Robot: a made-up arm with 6 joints. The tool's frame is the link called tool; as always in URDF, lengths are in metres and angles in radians. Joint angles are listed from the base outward.
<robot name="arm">
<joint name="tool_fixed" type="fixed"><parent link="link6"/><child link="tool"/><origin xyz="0 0 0" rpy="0 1.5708 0"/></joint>
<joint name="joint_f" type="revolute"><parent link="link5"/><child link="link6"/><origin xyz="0 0 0.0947" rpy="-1.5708 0 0"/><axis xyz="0 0 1"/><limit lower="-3.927" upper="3.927"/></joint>
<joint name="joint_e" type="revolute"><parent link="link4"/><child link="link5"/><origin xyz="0 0 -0.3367" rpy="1.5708 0 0"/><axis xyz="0 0 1"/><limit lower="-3.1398" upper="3.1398"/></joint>
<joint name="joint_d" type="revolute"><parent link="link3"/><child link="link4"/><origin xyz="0 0 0" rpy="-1.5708 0 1.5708"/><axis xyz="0 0 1"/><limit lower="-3.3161" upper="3.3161"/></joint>
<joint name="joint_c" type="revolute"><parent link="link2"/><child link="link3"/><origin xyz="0 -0.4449 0" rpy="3.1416 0 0"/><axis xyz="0 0 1"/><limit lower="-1.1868" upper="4.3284"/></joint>
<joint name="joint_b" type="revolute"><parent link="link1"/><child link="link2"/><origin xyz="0 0 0" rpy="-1.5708 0 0"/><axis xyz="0 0 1"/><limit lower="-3.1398" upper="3.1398"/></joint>
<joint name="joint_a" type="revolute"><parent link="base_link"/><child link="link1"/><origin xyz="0 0 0.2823"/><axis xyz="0 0 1"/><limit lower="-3.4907" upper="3.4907"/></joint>
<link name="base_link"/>
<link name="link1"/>
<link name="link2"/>
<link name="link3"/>
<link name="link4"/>
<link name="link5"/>
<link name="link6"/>
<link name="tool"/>
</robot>
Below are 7 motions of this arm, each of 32 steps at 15 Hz.
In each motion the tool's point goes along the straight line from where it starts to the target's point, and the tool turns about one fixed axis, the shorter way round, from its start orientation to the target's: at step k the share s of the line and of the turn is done. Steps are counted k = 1, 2, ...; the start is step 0. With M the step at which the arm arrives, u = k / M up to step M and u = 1 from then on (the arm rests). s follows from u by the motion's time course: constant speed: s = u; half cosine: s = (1 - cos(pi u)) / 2; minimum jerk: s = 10 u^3 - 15 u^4 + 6 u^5.
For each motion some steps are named. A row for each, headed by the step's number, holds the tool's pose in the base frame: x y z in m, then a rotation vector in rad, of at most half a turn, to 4 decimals.
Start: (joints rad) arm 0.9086 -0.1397 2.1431 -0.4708 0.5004 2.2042
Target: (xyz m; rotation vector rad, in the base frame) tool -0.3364 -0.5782 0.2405 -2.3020 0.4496 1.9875
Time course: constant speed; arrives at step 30
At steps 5, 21, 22, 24, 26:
5: -0.1284 -0.3035 0.8783 0.7478 -1.3048 -1.6059
21: -0.2615 -0.4793 0.4701 1.8013 -0.8818 -1.9944
22: -0.2698 -0.4903 0.4446 1.8685 -0.8429 -2.0093
24: -0.2865 -0.5123 0.3936 2.0028 -0.7600 -2.0348
26: -0.3031 -0.5343 0.3425 2.1368 -0.6703 -2.0545

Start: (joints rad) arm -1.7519 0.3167 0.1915 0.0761 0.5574 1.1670
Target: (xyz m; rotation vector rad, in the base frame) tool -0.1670 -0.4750 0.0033 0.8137 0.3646 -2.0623
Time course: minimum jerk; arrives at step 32
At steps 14, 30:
14: -0.1739 -0.4588 0.4141 -0.4864 0.6752 -1.9897
30: -0.1670 -0.4749 0.0048 0.8090 0.3660 -2.0629

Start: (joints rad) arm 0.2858 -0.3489 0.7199 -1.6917 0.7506 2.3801
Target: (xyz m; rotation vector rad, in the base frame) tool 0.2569 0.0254 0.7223 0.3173 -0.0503 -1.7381
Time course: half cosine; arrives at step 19
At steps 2, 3, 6, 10, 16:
2: 0.0900 0.0367 0.9441 -0.1111 -0.6427 -0.6910
3: 0.0957 0.0363 0.9366 -0.0974 -0.6259 -0.7286
6: 0.1242 0.0344 0.8987 -0.0279 -0.5383 -0.9155
10: 0.1782 0.0307 0.8269 0.1083 -0.3561 -1.2602
16: 0.2466 0.0261 0.7360 0.2891 -0.0934 -1.6772

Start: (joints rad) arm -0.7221 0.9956 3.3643 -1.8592 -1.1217 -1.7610
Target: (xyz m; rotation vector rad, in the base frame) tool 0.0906 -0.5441 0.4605 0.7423 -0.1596 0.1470
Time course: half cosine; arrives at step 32
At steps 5, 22, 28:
5: 0.1603 -0.1348 0.8029 0.9098 0.5419 1.2320
22: 0.1070 -0.4474 0.5414 0.8004 -0.0004 0.4034
28: 0.0934 -0.5275 0.4744 0.7530 -0.1326 0.1909

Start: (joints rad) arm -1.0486 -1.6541 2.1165 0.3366 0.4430 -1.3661
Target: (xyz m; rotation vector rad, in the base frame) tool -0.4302 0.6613 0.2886 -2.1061 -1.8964 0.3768
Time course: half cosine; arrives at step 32
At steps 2, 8, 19, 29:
2: -0.4253 0.5607 0.0245 1.8719 1.4712 -1.5827
8: -0.4260 0.5746 0.0610 1.9819 1.5933 -1.4678
19: -0.4284 0.6252 0.1940 -2.2178 -1.9119 0.8916
29: -0.4301 0.6591 0.2829 -2.1145 -1.8991 0.4069

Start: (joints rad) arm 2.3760 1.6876 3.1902 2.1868 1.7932 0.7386
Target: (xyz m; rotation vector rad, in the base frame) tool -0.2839 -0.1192 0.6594 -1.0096 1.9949 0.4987
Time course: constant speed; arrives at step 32
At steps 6, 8, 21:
6: -0.3111 0.1639 0.5881 -0.5492 2.6249 0.9170
8: -0.3091 0.1421 0.5936 -0.5924 2.5804 0.8838
21: -0.2954 0.0006 0.6292 -0.8407 2.2736 0.6721

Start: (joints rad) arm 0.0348 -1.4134 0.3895 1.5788 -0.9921 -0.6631
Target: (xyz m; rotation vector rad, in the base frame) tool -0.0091 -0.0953 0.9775 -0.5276 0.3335 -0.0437
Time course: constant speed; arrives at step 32
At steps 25, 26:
25: -0.1403 -0.0789 0.9076 -0.3854 0.0225 -0.3287
26: -0.1215 -0.0813 0.9176 -0.4065 0.0671 -0.2886

